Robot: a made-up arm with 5 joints.
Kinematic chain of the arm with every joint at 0, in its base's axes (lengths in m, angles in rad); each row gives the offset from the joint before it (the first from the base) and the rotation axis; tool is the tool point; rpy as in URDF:
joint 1: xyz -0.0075 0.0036 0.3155 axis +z
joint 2: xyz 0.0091 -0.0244 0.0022 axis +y
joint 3: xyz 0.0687 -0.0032 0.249 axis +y
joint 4: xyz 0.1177 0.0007 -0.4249 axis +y
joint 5: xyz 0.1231 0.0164 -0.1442 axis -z
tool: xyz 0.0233 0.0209 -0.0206 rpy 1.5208 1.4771 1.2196
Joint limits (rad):
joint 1: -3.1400..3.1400
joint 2: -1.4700..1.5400
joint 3: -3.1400..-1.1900
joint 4: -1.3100..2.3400
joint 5: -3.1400..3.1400
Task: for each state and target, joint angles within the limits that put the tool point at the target. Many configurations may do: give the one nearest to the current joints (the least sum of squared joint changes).
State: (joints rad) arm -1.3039 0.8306 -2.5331 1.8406 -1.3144
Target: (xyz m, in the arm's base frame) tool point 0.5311 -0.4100 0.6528
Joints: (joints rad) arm -0.6807 0.6216 -2.6799 1.7927 -1.2991
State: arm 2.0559 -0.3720 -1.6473 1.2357 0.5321
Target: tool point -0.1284 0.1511 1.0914
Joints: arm 2.2738 -0.7586 -1.8560 1.2357 0.4936
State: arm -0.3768 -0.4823 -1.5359 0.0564 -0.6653
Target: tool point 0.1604 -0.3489 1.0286
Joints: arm -1.1783 -0.5255 -1.4673 0.0507 -0.6643
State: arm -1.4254 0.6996 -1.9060 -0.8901 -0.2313
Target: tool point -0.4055 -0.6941 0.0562
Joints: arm -2.1077 1.2578 -1.8023 -0.4539 -0.2126
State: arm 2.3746 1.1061 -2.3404 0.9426 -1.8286
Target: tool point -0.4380 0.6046 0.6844
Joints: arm 2.1850 0.5900 -2.5265 1.2350 -1.8760
